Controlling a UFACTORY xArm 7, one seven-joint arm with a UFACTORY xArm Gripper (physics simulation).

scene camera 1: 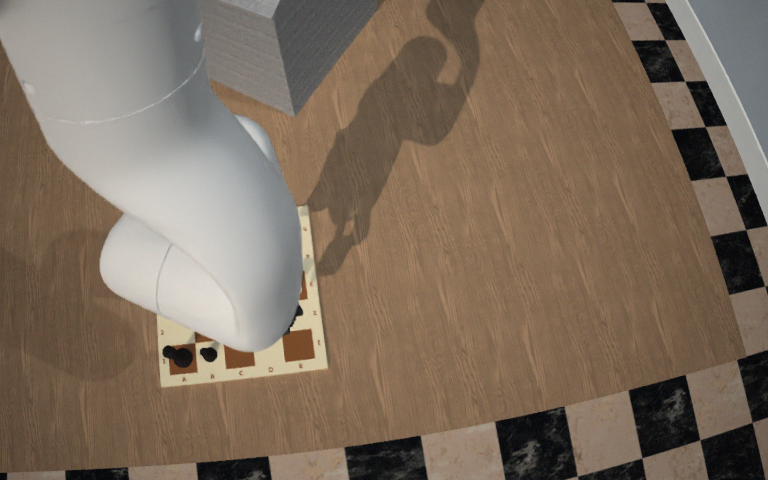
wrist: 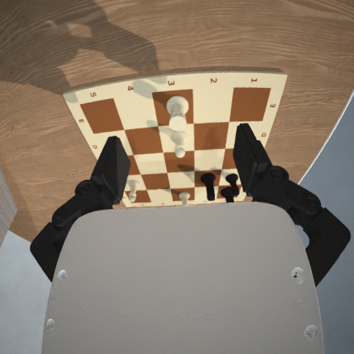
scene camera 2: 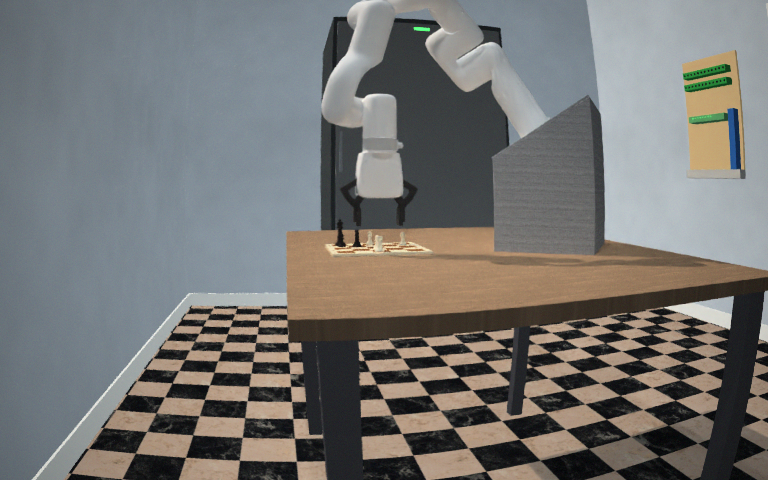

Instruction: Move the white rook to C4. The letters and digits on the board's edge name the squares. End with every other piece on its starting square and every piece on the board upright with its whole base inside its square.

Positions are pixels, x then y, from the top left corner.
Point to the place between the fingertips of my gripper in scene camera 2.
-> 379, 225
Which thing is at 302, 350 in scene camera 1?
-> A chessboard.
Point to a chessboard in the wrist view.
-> At 134, 110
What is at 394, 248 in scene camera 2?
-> A chessboard.
